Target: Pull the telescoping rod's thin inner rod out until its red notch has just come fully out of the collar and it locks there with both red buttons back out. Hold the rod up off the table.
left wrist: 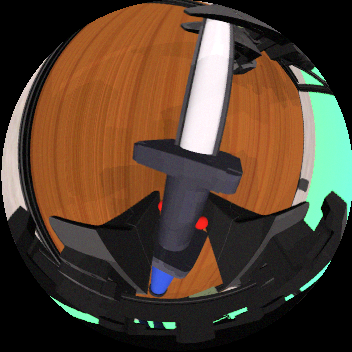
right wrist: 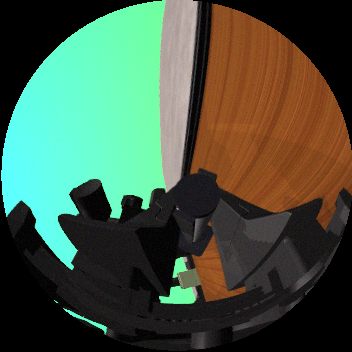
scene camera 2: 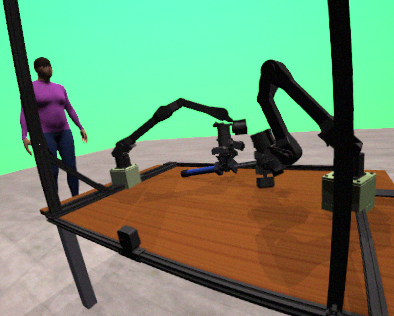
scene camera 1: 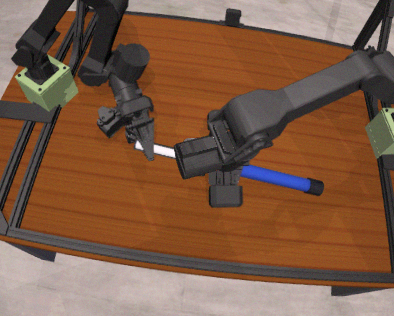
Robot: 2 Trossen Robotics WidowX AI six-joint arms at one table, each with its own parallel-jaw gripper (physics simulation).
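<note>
The rod's blue outer tube (scene camera 1: 275, 178) (scene camera 2: 202, 170) (left wrist: 161, 280) has a black end cap (scene camera 1: 315, 186) and appears raised off the table. My left gripper (left wrist: 178, 194) (scene camera 2: 226, 167) is shut on the dark collar (left wrist: 182, 220), over the two buttons. One red button (left wrist: 201, 223) shows at the right finger in the left wrist view, and part of the other red button (left wrist: 160, 205) at the left finger. The white inner rod (scene camera 1: 164, 150) (left wrist: 206, 100) extends from the collar's flange. My right gripper (scene camera 1: 142, 146) (right wrist: 192, 189) is shut on its far end, by the dark end disc (right wrist: 197, 195). No red notch shows.
The wooden table (scene camera 1: 125, 200) (scene camera 2: 175, 225) has a dark metal frame (scene camera 1: 200, 260) around its edge. A small black box (scene camera 1: 233, 17) (scene camera 2: 129, 239) stands on that edge. The left forearm crosses above the rod in scene camera 1. A person (scene camera 2: 50, 107) stands beyond the table.
</note>
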